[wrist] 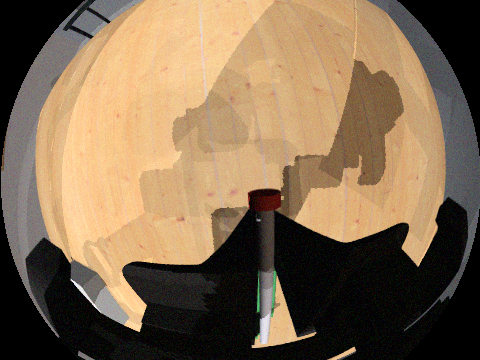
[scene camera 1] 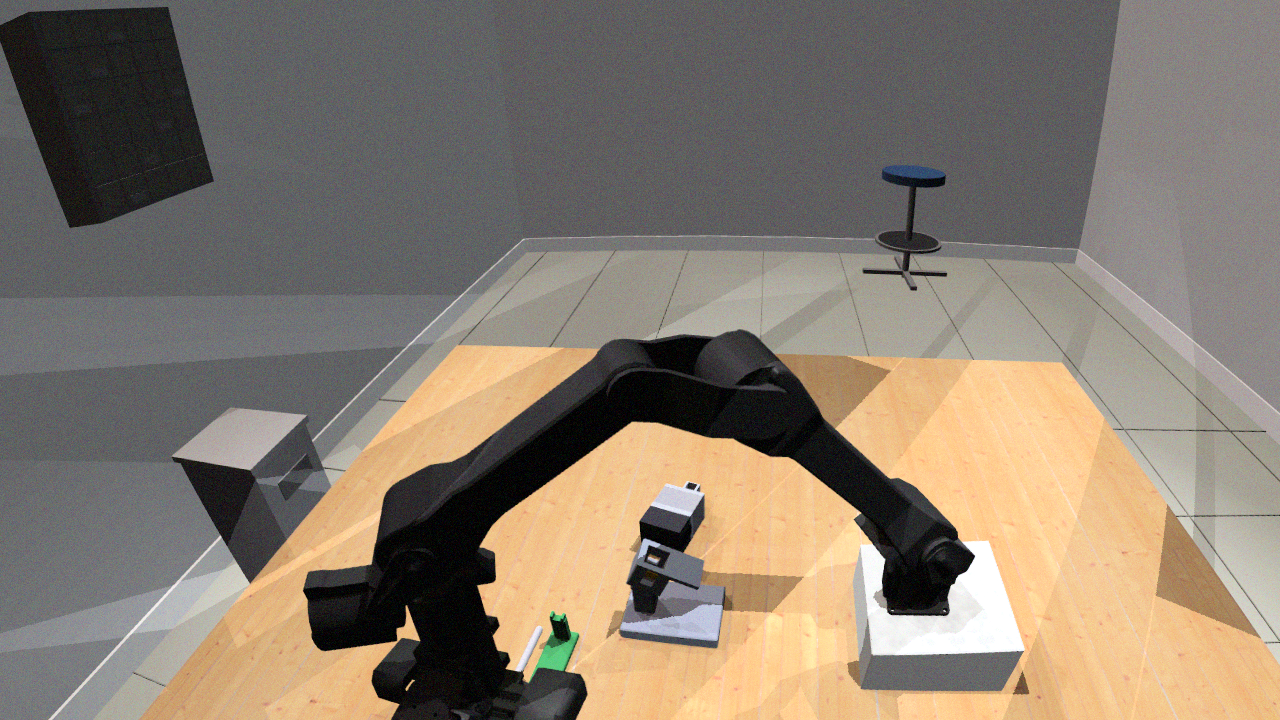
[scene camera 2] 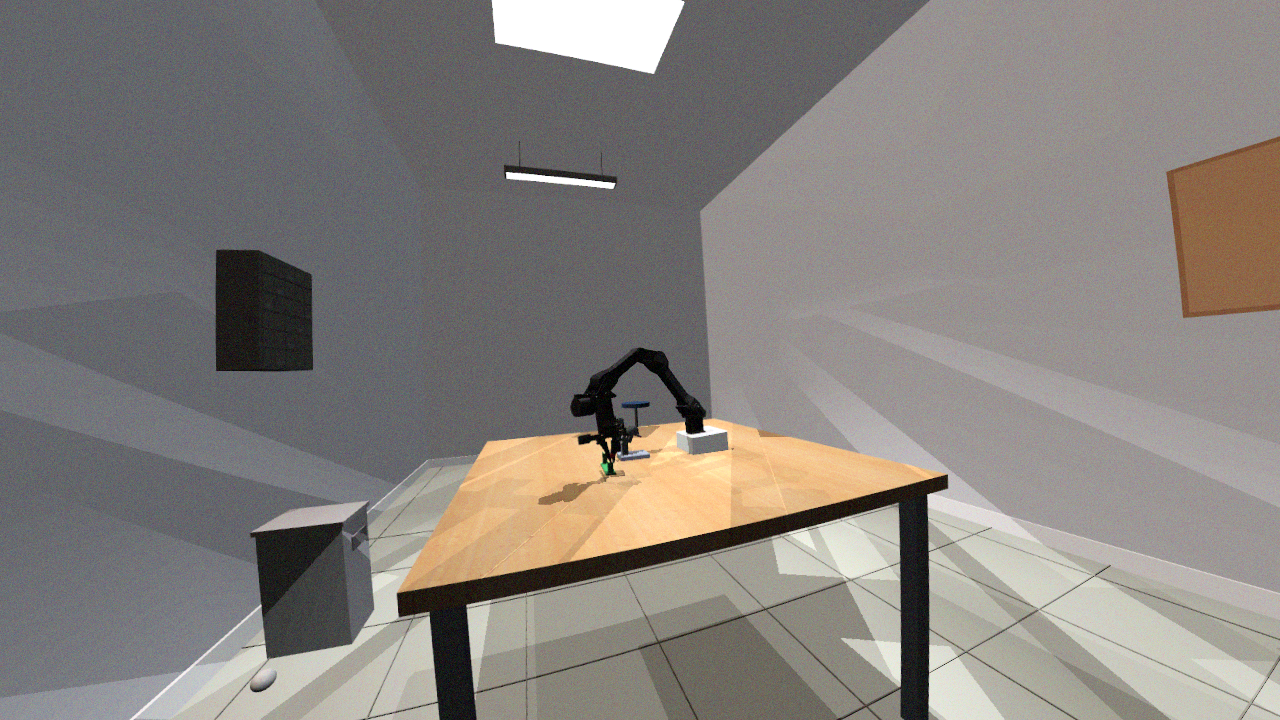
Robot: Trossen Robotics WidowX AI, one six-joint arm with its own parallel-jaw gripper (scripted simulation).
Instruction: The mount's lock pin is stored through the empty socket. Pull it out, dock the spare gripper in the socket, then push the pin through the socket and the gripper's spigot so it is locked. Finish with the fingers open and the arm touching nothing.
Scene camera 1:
spare gripper: 673, 518
grey mount: 684, 612
